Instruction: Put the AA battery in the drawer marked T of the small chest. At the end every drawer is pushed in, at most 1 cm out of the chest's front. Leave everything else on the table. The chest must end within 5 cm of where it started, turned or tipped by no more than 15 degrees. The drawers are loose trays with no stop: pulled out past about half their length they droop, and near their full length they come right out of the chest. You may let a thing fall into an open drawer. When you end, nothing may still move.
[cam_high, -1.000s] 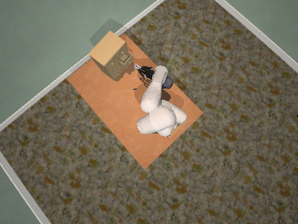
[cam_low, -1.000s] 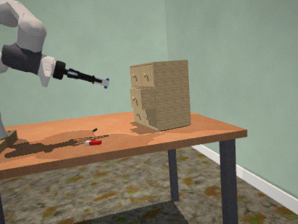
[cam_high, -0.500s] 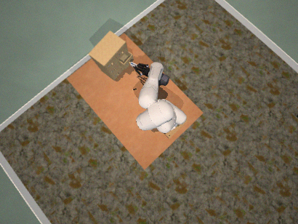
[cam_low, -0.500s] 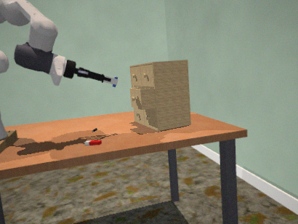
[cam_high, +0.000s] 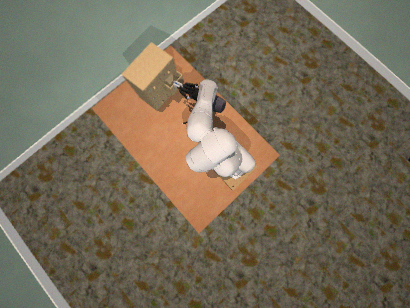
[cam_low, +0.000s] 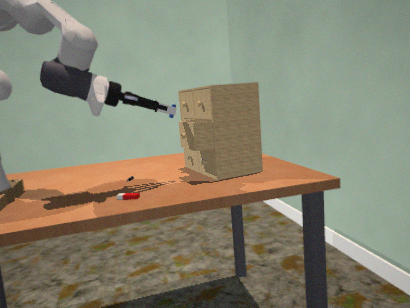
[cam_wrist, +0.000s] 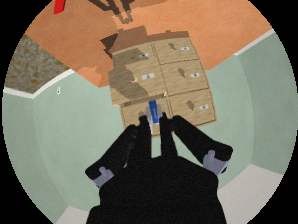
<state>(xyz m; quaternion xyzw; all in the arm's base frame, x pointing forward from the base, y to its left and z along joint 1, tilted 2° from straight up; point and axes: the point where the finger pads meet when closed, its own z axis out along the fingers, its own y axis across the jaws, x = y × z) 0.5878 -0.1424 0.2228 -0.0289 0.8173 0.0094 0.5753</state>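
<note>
Now: hand 14 cm short of the drawer, 2 cm to the left of it and 12 cm above it. Round my hand: white cylinder 18 cm behind, 12 cm to the right, 25 cm below; blue AA battery 2 cm ahead, 1 cm below; small black piece 13 cm behind, 12 cm to the left, 25 cm below.
</note>
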